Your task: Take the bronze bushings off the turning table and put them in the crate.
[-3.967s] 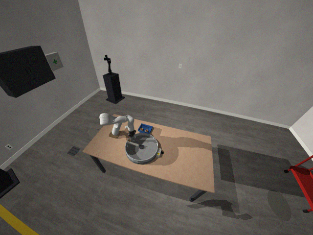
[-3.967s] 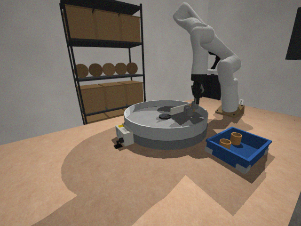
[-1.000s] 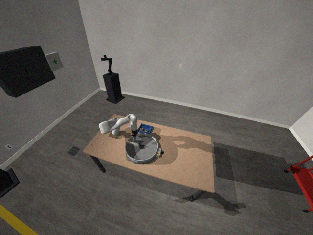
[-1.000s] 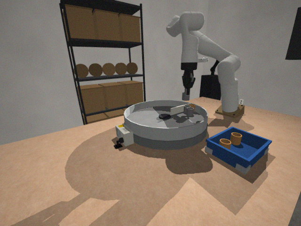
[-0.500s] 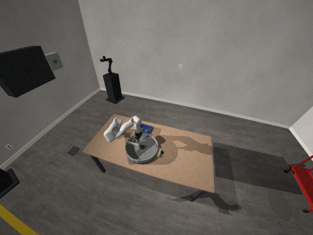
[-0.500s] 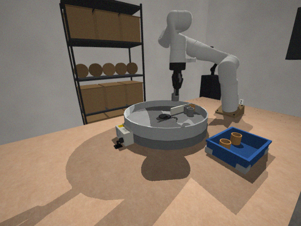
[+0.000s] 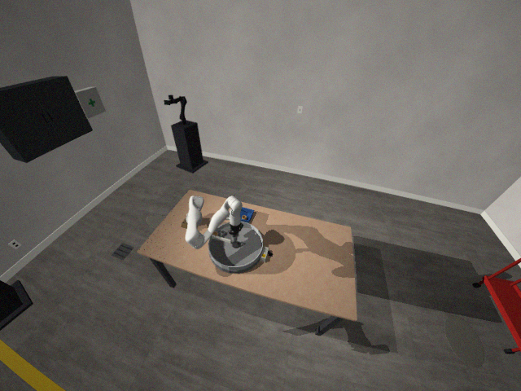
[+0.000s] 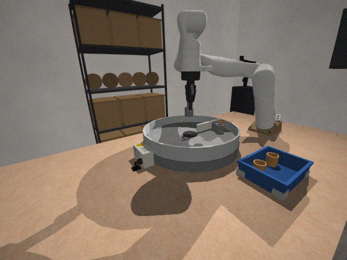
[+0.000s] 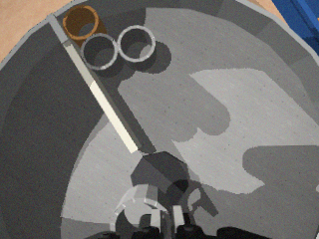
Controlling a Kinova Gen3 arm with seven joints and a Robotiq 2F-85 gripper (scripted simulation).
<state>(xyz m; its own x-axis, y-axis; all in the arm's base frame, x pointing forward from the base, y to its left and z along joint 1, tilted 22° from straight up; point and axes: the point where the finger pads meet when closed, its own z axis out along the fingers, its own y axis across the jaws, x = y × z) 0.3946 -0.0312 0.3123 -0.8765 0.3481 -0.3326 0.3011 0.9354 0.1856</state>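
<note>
The grey turning table lies 1 cm behind my hand, 1 cm to the right of it and 13 cm below it. From my hand the other things lie so: blue crate: 15 cm behind, 31 cm to the left, 16 cm below.
</note>
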